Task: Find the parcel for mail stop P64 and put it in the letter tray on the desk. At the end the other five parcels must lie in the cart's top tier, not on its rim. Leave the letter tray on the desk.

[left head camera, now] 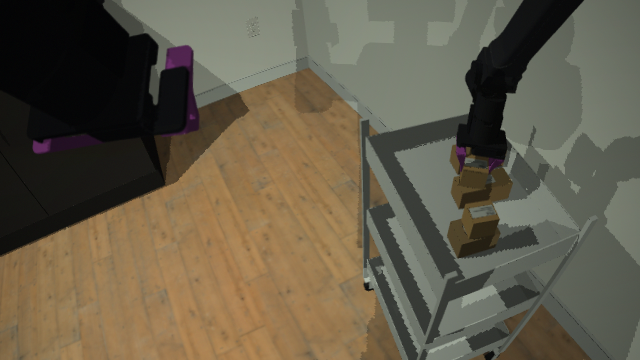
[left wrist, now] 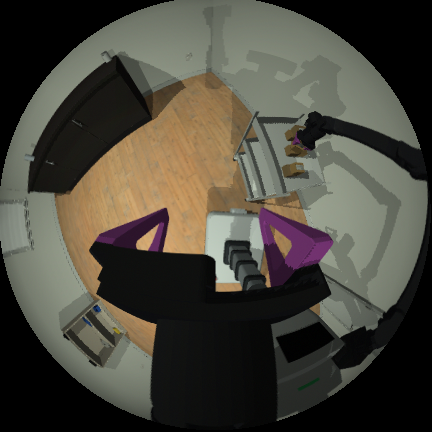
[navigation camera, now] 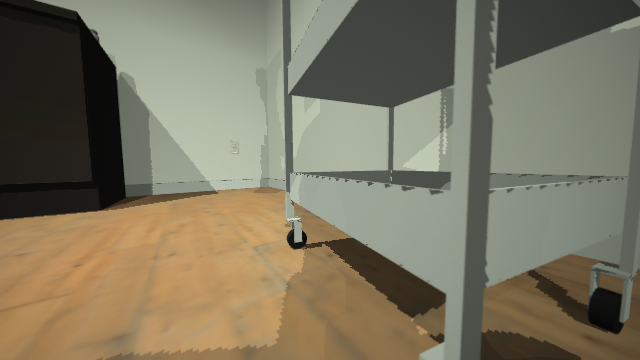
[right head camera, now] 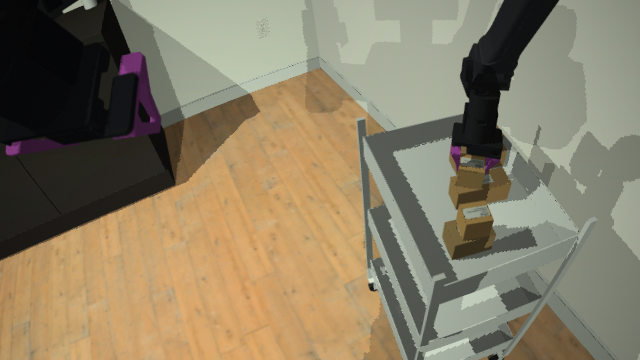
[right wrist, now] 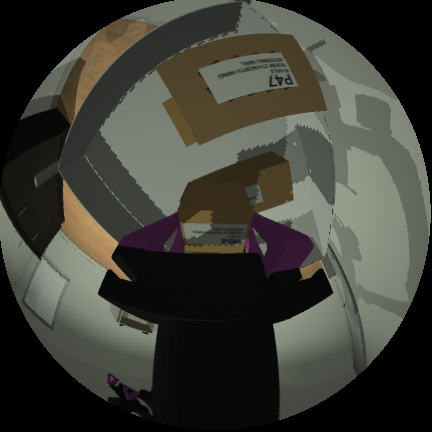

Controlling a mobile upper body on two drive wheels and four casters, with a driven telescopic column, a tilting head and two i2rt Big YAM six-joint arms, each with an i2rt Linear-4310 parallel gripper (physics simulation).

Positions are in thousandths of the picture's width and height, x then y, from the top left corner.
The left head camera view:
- my left gripper: 232, 360
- my right gripper: 740, 476
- three-tier cart: 671, 826
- black cabinet: 85, 529
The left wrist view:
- my left gripper: 494, 492
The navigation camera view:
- three-tier cart: 723, 643
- black cabinet: 107, 418
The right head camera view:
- my left gripper: 182, 368
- my right gripper: 735, 476
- three-tier cart: 671, 832
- black cabinet: 88, 529
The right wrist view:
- my right gripper: 497, 492
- three-tier cart: 286, 369
